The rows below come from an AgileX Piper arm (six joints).
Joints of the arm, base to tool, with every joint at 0 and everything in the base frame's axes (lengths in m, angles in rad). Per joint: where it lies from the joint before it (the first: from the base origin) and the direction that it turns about. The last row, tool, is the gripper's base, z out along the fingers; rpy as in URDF.
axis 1: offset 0 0 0.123 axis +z
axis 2: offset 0 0 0 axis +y
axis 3: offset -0.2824 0 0.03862 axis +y
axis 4: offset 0.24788 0 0.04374 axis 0.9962 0 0.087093
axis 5: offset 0 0 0 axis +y
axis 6: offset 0.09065 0 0.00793 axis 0.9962 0 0.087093
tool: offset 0 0 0 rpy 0 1.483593 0
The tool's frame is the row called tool.
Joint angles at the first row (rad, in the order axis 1, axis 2, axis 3, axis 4, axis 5, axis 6):
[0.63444, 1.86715, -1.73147, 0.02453, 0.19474, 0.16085]
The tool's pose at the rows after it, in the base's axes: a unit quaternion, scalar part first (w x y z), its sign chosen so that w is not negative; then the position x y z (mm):
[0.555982, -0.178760, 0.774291, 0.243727, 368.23, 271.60, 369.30]
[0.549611, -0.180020, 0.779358, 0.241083, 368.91, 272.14, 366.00]
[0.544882, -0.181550, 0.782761, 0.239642, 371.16, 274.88, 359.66]
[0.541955, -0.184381, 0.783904, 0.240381, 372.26, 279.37, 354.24]
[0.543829, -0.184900, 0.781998, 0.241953, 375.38, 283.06, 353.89]
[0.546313, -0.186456, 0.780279, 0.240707, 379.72, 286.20, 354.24]
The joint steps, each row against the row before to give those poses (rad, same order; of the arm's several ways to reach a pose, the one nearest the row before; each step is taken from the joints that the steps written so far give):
[-0.00001, -0.00431, -0.00004, 0.00003, 0.02729, -0.00003]
[0.00001, 0.00481, 0.00002, -0.00006, 0.01248, 0.00006]
[0.00190, 0.01413, 0.00001, 0.00001, -0.00190, -0.00002]
[0.00639, 0.01432, -0.00194, 0.00000, -0.00646, 0.00001]
[0.00230, 0.01801, -0.02384, 0.00008, -0.00002, -0.00008]
[0.00001, 0.02109, -0.03220, -0.00578, 0.00668, 0.00005]

